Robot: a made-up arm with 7 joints. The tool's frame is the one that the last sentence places.
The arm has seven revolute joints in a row. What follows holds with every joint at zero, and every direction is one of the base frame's. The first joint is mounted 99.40 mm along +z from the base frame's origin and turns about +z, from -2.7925 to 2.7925 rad. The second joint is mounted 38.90 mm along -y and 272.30 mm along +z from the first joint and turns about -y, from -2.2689 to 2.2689 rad. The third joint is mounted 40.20 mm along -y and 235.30 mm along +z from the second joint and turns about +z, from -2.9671 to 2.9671 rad. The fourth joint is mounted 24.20 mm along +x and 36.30 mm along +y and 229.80 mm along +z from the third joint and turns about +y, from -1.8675 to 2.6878 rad. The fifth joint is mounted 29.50 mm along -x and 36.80 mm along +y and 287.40 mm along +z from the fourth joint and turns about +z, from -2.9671 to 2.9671 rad. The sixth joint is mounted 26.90 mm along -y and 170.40 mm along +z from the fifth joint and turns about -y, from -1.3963 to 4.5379 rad. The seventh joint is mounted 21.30 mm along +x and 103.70 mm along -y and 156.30 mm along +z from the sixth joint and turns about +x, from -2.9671 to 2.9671 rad. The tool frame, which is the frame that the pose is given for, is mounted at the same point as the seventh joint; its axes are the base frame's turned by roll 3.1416, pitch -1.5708 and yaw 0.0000 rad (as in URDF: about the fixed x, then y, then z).
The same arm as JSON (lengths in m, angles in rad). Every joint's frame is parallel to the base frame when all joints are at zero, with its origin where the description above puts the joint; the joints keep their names.
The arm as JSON. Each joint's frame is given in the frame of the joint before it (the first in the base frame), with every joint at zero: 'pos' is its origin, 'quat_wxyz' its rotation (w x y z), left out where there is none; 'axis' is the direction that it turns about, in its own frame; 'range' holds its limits. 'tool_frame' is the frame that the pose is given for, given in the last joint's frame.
{"length_unit": "m", "angle_unit": "rad", "joints": [
  {"joint": "joint 1", "pos": [0.0, 0.0, 0.0994], "axis": "+z", "range": [-2.7925, 2.7925]},
  {"joint": "joint 2", "pos": [0.0, -0.0389, 0.2723], "axis": "-y", "range": [-2.2689, 2.2689]},
  {"joint": "joint 3", "pos": [0.0, -0.0402, 0.2353], "axis": "+z", "range": [-2.9671, 2.9671]},
  {"joint": "joint 4", "pos": [0.0242, 0.0363, 0.2298], "axis": "+y", "range": [-1.8675, 2.6878]},
  {"joint": "joint 5", "pos": [-0.0295, 0.0368, 0.2874], "axis": "+z", "range": [-2.9671, 2.9671]},
  {"joint": "joint 6", "pos": [0.0, -0.0269, 0.1704], "axis": "-y", "range": [-1.3963, 4.5379]},
  {"joint": "joint 7", "pos": [0.0213, -0.1037, 0.1563], "axis": "+x", "range": [-2.9671, 2.9671]}
], "tool_frame": {"pos": [0.0, 0.0, 0.0], "quat_wxyz": [0.000003, -0.707106, -0.000003, -0.707108]}}

